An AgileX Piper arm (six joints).
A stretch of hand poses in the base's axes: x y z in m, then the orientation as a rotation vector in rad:
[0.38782 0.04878 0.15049 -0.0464 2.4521 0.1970]
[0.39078 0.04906 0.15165 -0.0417 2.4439 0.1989]
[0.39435 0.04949 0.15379 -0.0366 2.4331 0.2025]
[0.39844 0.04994 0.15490 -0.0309 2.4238 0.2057]
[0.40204 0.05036 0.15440 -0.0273 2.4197 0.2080]
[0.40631 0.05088 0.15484 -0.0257 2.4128 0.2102]
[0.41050 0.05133 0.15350 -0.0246 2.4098 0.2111]
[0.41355 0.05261 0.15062 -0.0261 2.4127 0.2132]
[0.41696 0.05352 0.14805 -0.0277 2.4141 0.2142]
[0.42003 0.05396 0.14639 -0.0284 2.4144 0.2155]
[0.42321 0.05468 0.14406 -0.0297 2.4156 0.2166]
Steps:
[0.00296 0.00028 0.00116 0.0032 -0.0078 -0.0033]
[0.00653 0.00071 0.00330 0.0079 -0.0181 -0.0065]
[0.01062 0.00116 0.00441 0.0123 -0.0268 -0.0102]
[0.01422 0.00158 0.00391 0.0152 -0.0305 -0.0124]
[0.01849 0.00210 0.00435 0.0178 -0.0371 -0.0134]
[0.02268 0.00255 0.00301 0.0189 -0.0400 -0.0141]
[0.02573 0.00383 0.00013 0.0198 -0.0370 -0.0123]
[0.02914 0.00474 -0.00244 0.0200 -0.0356 -0.0108]
[0.03221 0.00518 -0.00410 0.0208 -0.0352 -0.0099]
[0.03539 0.00590 -0.00643 0.0211 -0.0340 -0.0086]

